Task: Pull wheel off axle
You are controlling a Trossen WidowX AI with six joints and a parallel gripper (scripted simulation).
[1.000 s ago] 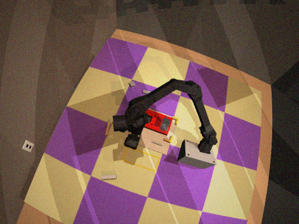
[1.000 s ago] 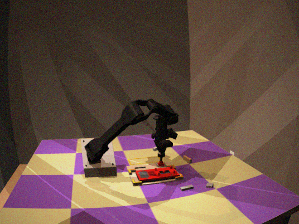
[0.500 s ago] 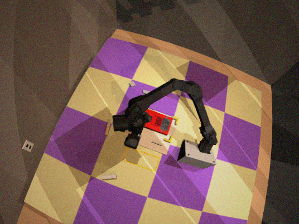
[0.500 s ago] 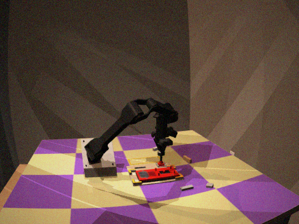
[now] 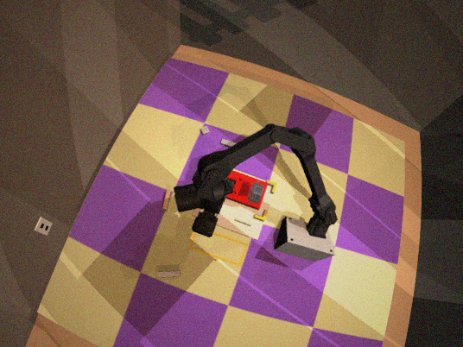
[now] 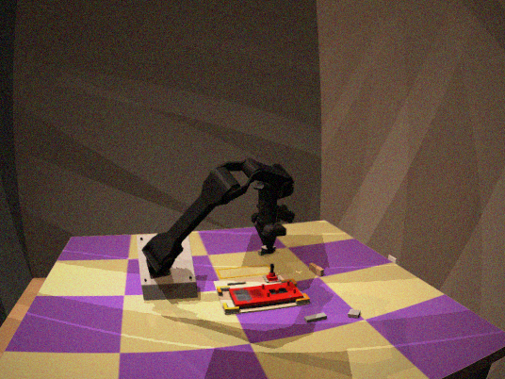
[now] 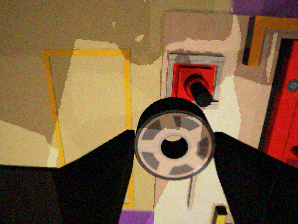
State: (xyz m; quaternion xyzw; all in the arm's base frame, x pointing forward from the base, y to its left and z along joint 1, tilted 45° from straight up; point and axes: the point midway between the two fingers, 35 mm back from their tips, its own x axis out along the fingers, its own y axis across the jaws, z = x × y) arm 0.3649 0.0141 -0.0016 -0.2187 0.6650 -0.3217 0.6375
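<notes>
Right now the upright axle is 70 mm below my gripper tip, 20 mm to the right of it and 10 mm ahead of it. The rest, counted from my gripper tip: wheel right at my gripper tip; tan block 170 mm ahead, 90 mm below, 30 mm to the right.
</notes>
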